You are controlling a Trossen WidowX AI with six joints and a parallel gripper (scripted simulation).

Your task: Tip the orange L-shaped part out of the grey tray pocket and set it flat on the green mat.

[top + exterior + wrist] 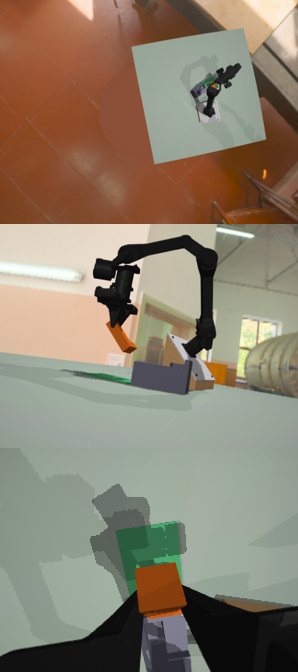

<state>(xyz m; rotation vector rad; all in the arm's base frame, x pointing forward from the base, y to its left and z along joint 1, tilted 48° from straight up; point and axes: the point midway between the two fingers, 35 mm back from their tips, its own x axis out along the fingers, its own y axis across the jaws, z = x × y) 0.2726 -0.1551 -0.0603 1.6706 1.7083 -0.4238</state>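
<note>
Now: the green mat 1 cm behind my gripper tip, 2 cm to the left of it and 17 cm below it. Also, from my gripper tip: orange part (2 cm behind, 3 cm to the left, 3 cm below).
</note>
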